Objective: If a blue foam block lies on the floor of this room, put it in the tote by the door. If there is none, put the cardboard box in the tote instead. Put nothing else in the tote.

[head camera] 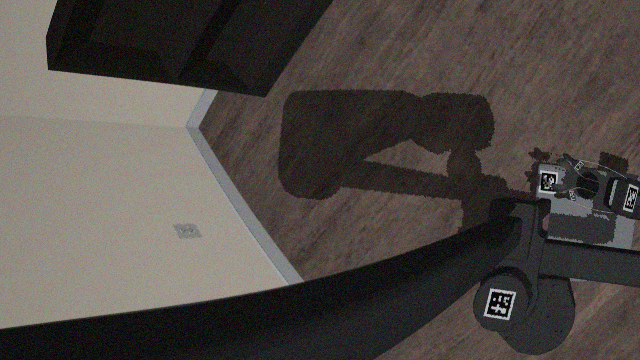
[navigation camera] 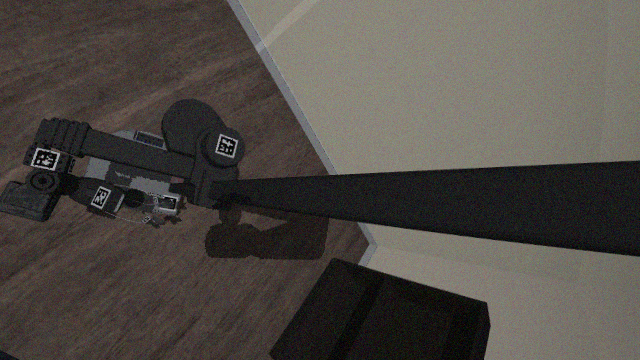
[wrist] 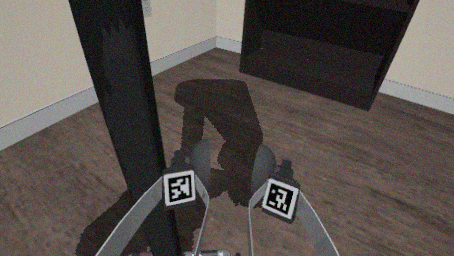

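Where they show: gripper, fingertip midpoint: (head camera: 554, 173) (navigation camera: 168, 214) (wrist: 232, 159); robot's base, origin of the base link: (head camera: 585, 186) (navigation camera: 133, 195).
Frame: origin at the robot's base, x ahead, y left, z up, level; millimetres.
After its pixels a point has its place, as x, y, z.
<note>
My gripper (head camera: 562, 175) @[19, 91, 491] (navigation camera: 161, 212) @[19, 91, 491] (wrist: 232, 159) @[19, 91, 491] is open, with a gap between its two grey fingertips and bare floor and shadow seen through it. In the head and navigation views it shows above my grey base. No blue foam block, cardboard box, tote or door shows in these views.
A dark open shelf unit (head camera: 272, 55) @[397, 1256, 101] (navigation camera: 320, 305) @[556, 1204, 101] (wrist: 310, 90) @[611, 1087, 18] stands by the corner where two cream walls meet. My black mast (head camera: 300, 310) @[-48, 127, 1175] (navigation camera: 425, 205) @[-62, 117, 1190] (wrist: 120, 100) @[-67, 116, 532] crosses all views. My shadow falls on the wood floor. A wall outlet (head camera: 187, 230) @[-307, 1328, 399] shows.
</note>
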